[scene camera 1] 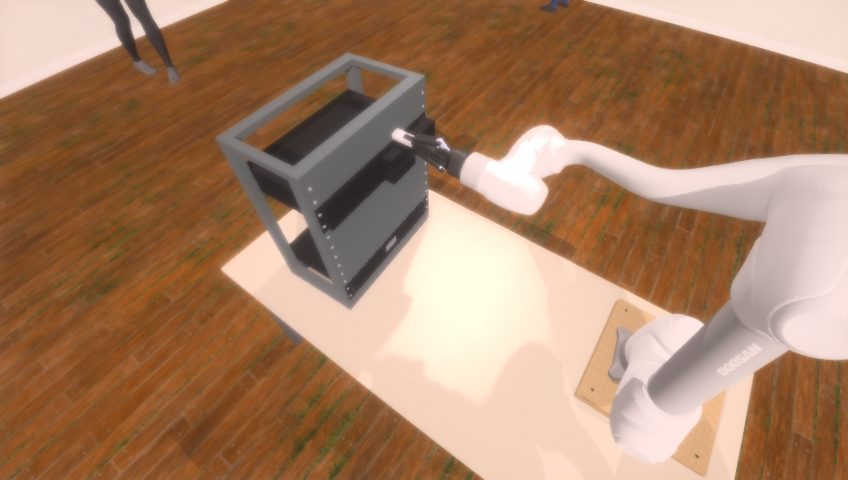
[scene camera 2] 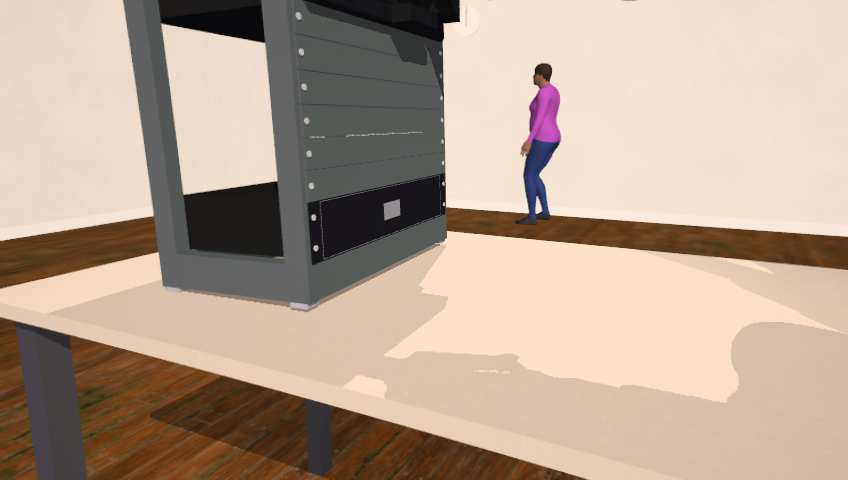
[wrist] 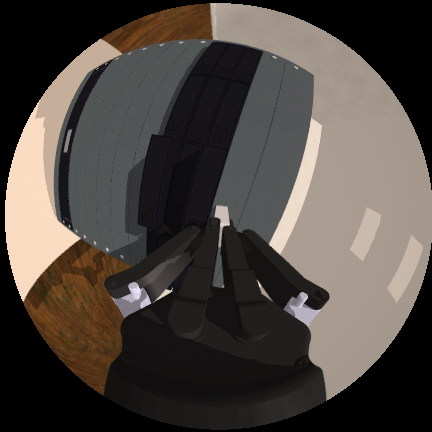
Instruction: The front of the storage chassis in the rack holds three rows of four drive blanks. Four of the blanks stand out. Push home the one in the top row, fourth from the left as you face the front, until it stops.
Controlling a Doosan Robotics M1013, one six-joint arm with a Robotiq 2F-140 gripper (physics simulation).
my gripper: scene camera 1; wrist; not seen in scene camera 2 (out of frame)
grey rack: scene camera 1; scene camera 2 343,207; wrist
same spot on grey rack: (wrist: 153,139) = (scene camera 1: 395,182)
same spot on my gripper: (scene camera 1: 425,146) = (wrist: 242,251)
